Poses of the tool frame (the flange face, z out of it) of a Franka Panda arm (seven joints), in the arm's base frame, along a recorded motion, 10 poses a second.
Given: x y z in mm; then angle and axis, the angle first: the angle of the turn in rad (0 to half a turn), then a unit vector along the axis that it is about.
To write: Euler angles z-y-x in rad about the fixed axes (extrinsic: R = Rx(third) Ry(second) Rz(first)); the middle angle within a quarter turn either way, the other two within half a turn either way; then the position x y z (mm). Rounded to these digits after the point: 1 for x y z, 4 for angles.
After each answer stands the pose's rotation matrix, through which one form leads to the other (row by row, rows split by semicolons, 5 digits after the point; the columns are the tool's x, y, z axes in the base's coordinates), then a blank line. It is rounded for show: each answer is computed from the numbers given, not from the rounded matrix.
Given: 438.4 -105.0 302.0 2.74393 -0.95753 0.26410 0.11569
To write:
0.5635 -0.1109 -2.6947 438.4 -105.0 302.0
0.84022 -0.53084 -0.11063; -0.44123 -0.78791 0.42954; -0.31519 -0.31209 -0.89624

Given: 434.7 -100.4 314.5 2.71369 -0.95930 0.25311 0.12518
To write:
0.5465 -0.1246 -2.6611 434.7 -100.4 314.5
0.84772 -0.51567 -0.12431; -0.41178 -0.78748 0.45859; -0.33438 -0.33756 -0.87991

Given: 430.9 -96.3 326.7 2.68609 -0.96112 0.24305 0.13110
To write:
0.5299 -0.1326 -2.6323 430.9 -96.3 326.7
0.85526 -0.50105 -0.13224; -0.38570 -0.78592 0.48329; -0.34608 -0.36233 -0.86542

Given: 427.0 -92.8 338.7 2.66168 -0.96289 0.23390 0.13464
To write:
0.5141 -0.1371 -2.6078 427.0 -92.8 338.7
0.86255 -0.48716 -0.13665; -0.36284 -0.78380 0.50400; -0.35264 -0.38514 -0.85283

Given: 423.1 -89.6 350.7 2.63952 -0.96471 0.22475 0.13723
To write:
0.4980 -0.1407 -2.5861 423.1 -89.6 350.7
0.86987 -0.47292 -0.14027; -0.34083 -0.78180 0.52214; -0.35659 -0.40638 -0.84125

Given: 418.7 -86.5 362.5 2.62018 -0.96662 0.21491 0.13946
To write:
0.4805 -0.1452 -2.5674 418.7 -86.5 362.5
0.87745 -0.45734 -0.14465; -0.31841 -0.78088 0.53744; -0.35875 -0.42552 -0.83080

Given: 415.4 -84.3 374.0 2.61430 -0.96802 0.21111 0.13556
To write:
0.4707 -0.1388 -2.5644 415.4 -84.3 374.0
0.88266 -0.44917 -0.13839; -0.31274 -0.78109 0.54045; -0.35085 -0.43375 -0.82992

